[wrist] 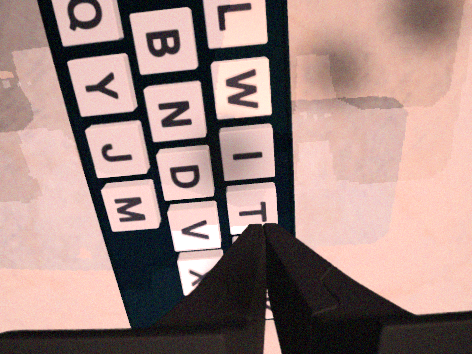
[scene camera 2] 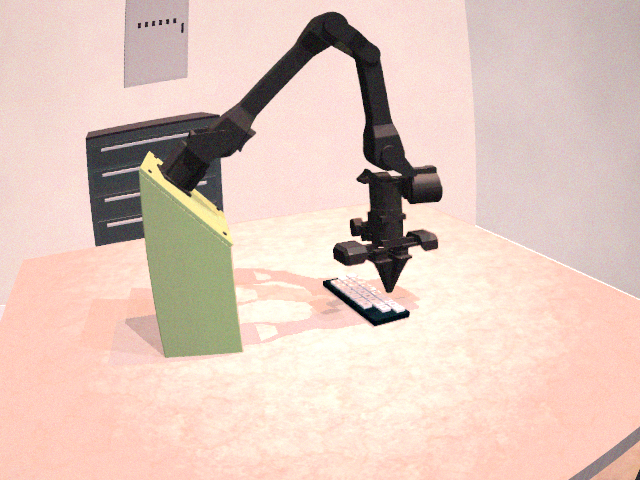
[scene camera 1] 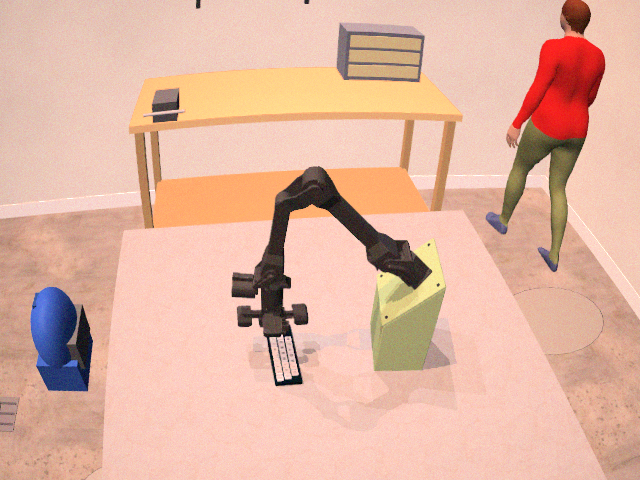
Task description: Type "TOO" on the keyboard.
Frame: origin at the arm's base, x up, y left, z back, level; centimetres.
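Seen in the pictures: gripper, between the fingertips: (wrist: 262, 236) (scene camera 2: 388, 292); arm's base, origin of its link: (scene camera 2: 172, 180) (scene camera 1: 418, 275).
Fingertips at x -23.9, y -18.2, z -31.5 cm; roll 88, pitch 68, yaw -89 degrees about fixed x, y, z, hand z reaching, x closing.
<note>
Pixels of each thing's top centre, then the offset from my fingertips to it. Level surfaces: height alone.
- dark keyboard, centre of its top: (wrist: 166, 60) (scene camera 2: 364, 292) (scene camera 1: 283, 351) dx -1.4, dy +5.8, dz +0.4 cm
- T key, centre of its top: (wrist: 252, 212) dx -1.4, dy +0.2, dz +0.2 cm
- I key, centre of its top: (wrist: 247, 155) dx -1.4, dy +2.1, dz -0.5 cm
- V key, centre of its top: (wrist: 194, 230) dx -1.4, dy +0.3, dz +2.3 cm
- table, height of its surface: dx -3.2 cm
The dark keyboard (scene camera 1: 289, 382) (scene camera 2: 375, 317) (wrist: 145, 285) with white letter keys lies flat on the table. My gripper (scene camera 2: 389, 291) (wrist: 262, 236) is shut and empty, pointing down a little above the keyboard in scene camera 2. In the wrist view its tips overlap the lower right corner of the T key (wrist: 248, 202). The I key (wrist: 247, 154) is above the T key in that view, and the V key (wrist: 194, 227) is to its left. The fingers hide most of the keys below T. No key marked O can be made out. Scene camera 1 hides the fingertips behind the hand.
The pale green arm stand (scene camera 1: 400, 335) (scene camera 2: 191, 279) stands on the table (scene camera 1: 206, 423) (scene camera 2: 361, 413). A wooden workbench (scene camera 1: 248, 93), a blue object (scene camera 1: 54, 325) and a person in red (scene camera 1: 568, 87) are beyond the table. A dark drawer cabinet (scene camera 2: 118, 186) stands behind the stand in scene camera 2.
</note>
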